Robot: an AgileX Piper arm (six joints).
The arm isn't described. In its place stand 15 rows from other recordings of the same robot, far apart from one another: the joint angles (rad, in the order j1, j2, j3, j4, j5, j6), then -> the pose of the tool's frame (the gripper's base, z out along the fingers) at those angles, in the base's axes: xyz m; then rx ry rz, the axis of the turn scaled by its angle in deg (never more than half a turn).
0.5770, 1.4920, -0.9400, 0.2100, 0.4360, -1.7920 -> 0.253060, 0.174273, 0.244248, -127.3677, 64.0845, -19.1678
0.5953, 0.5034, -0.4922, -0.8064, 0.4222, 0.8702 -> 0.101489, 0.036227, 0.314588, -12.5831, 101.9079, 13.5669
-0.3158, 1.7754, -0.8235, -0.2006, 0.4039, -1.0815 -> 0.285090, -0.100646, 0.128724, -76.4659, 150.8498, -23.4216
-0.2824, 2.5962, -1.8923, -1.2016, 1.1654, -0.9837 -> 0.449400, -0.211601, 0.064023, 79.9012, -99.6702, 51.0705
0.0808, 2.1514, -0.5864, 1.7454, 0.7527, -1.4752 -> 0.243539, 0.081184, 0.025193, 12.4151, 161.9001, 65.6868
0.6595, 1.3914, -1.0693, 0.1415, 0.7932, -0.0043 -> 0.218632, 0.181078, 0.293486, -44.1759, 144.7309, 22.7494
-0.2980, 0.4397, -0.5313, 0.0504, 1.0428, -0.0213 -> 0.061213, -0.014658, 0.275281, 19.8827, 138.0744, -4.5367
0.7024, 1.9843, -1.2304, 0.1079, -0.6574, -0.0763 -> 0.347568, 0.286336, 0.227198, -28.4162, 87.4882, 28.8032
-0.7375, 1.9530, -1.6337, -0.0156, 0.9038, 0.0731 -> 0.316466, -0.289021, 0.251820, 61.1090, 143.8027, -12.3211
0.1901, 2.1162, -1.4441, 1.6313, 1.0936, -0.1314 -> 0.415124, 0.162046, 0.205284, -44.2595, -127.7665, -108.9703
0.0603, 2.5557, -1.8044, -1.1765, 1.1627, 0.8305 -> 0.480108, -0.048272, 0.062212, 7.9621, 146.7203, -80.2133
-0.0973, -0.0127, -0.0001, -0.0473, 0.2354, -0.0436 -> 0.054242, -0.006303, 0.192675, 0.8482, 97.8661, -8.5120
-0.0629, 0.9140, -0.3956, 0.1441, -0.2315, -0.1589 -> 0.183687, -0.014573, 0.267148, 3.6166, 101.5518, -5.0501
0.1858, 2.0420, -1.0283, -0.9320, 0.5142, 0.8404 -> 0.357541, 0.030645, 0.090445, -11.2992, 156.9887, -30.2210
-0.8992, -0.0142, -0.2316, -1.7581, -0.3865, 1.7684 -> 0.044187, -0.001427, 0.281860, 15.6257, 75.7707, -29.5421
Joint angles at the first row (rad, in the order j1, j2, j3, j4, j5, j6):
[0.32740 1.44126 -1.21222 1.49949 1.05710 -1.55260]
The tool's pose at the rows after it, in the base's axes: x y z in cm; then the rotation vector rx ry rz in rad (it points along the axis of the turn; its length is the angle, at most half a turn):
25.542 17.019 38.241 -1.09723 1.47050 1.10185
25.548 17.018 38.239 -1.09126 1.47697 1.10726
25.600 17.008 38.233 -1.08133 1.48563 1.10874
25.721 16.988 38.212 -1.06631 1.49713 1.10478
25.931 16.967 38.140 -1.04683 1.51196 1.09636
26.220 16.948 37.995 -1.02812 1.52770 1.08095
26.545 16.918 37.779 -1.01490 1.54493 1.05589
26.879 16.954 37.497 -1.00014 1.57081 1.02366
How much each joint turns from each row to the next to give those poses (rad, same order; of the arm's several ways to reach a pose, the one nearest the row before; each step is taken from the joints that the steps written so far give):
[-0.00024 0.00000 -0.00002 -0.00039 0.00073 0.00644]
[0.00002 -0.00001 0.00003 -0.00011 -0.00079 0.00882]
[0.00000 0.00000 0.00001 -0.00011 -0.00584 0.00924]
[-0.00001 0.00036 -0.00002 -0.00014 -0.01263 0.00939]
[-0.00002 0.00187 0.00000 -0.00023 -0.01850 0.00922]
[0.00002 0.00369 0.00002 -0.00205 -0.02281 0.00517]
[0.00012 0.00435 -0.00002 -0.00871 -0.02617 0.00212]
[0.00419 0.00429 0.00000 -0.01724 -0.03638 0.00978]

